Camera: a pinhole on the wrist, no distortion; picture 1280 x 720 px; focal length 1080.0 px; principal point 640.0 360.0 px. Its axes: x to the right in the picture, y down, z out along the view. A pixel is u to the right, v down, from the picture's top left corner.
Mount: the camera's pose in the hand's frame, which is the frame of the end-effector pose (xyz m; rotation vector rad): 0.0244 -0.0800 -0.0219 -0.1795 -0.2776 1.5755
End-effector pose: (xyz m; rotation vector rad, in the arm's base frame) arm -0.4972 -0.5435 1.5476 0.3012 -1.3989 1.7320
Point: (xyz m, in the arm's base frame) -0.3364 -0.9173 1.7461
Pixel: 251.3 499.8
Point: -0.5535 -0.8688 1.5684
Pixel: 1037.3 441.7
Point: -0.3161 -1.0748 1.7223
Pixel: 374.3 580.5
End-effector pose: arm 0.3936 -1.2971 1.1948 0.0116 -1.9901 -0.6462
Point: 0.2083 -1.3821 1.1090
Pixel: outside the picture
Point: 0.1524 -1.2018 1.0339
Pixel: 800.4 253.1
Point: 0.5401 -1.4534 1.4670
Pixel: behind the camera
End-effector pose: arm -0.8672 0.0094 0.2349 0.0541 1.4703 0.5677
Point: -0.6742 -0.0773 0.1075
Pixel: outside the picture
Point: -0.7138 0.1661 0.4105
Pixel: outside the picture
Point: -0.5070 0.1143 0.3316
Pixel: 946.8 236.3
